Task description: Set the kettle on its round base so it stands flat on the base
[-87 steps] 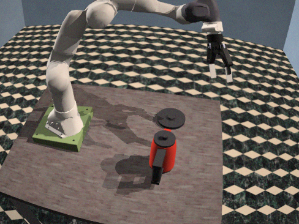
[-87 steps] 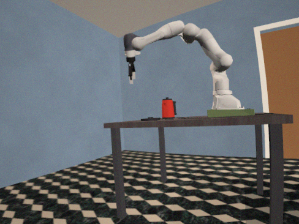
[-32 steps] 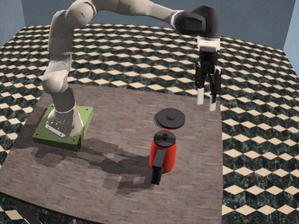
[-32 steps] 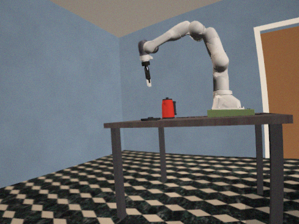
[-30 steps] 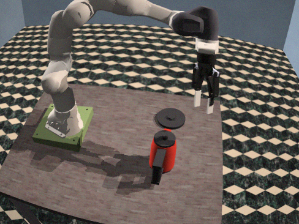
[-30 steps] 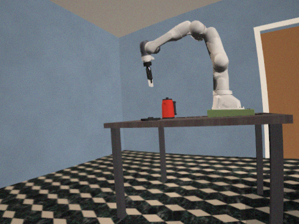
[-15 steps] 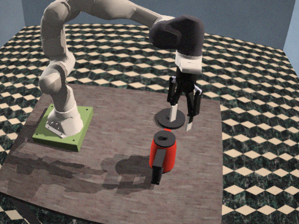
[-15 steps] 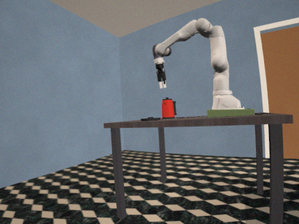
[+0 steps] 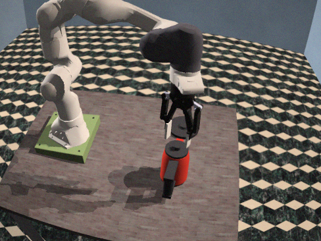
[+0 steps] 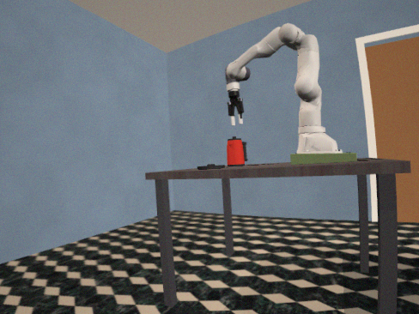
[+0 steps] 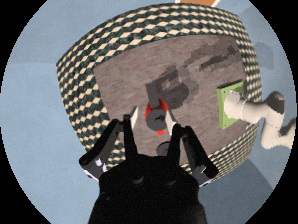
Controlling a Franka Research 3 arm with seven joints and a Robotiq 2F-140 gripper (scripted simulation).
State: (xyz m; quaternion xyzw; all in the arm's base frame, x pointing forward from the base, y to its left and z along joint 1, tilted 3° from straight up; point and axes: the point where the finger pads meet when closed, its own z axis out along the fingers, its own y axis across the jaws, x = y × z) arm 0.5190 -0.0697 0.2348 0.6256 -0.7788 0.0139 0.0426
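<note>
My gripper is now 10 mm past the red kettle, 30 mm to the right of it and 220 mm above it. Round my hand: round kettle base: 60 mm behind, 360 mm to the left, 300 mm below.
</note>
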